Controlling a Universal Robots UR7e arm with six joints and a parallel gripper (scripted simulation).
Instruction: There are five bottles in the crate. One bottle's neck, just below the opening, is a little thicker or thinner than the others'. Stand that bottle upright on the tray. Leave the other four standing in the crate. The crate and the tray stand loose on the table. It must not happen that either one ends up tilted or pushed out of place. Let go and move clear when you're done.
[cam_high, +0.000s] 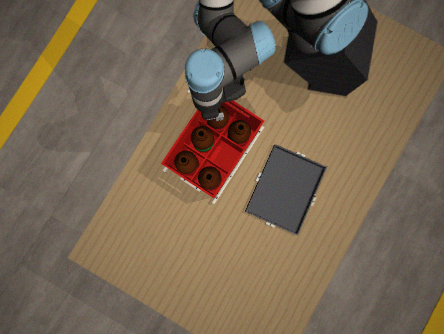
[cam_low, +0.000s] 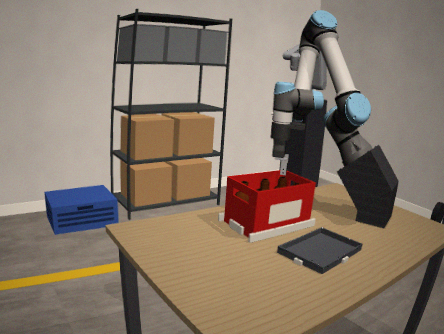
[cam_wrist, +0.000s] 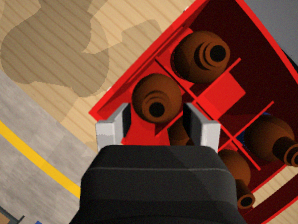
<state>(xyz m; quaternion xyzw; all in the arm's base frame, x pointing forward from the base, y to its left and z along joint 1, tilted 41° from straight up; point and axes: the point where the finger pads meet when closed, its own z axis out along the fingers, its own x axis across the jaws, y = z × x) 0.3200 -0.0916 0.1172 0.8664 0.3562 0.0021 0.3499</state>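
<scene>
My gripper is now 11 cm above the red crate, 9 cm short of it and 3 cm to the right of it. From my hand the other things lie so: dark grey tray: 31 cm to the left, 19 cm below, 10 cm ahead.
</scene>
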